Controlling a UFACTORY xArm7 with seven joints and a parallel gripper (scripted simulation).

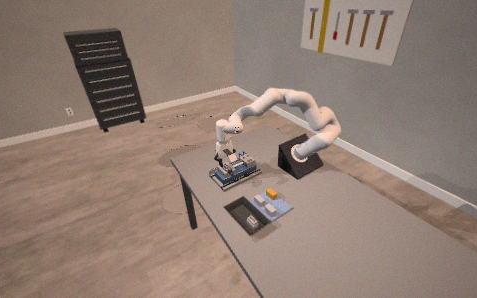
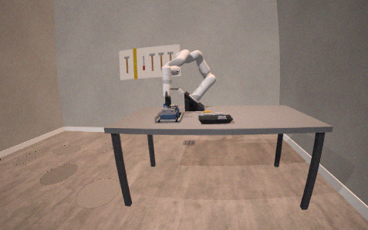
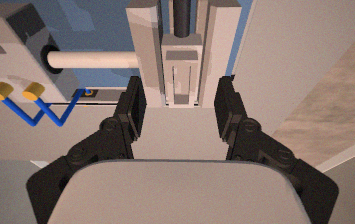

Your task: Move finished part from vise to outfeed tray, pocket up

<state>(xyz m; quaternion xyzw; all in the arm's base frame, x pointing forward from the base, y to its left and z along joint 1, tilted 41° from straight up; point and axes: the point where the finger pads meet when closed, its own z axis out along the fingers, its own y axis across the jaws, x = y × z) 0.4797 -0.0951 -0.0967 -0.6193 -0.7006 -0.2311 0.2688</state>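
The vise handle rod is 8 cm behind my hand and 6 cm below it. The rest, counted from my hand: vise: 7 cm behind, 10 cm below; then orange block: 15 cm behind, 29 cm to the left, 11 cm below; then blue plate: 10 cm behind, 34 cm to the left, 13 cm below.
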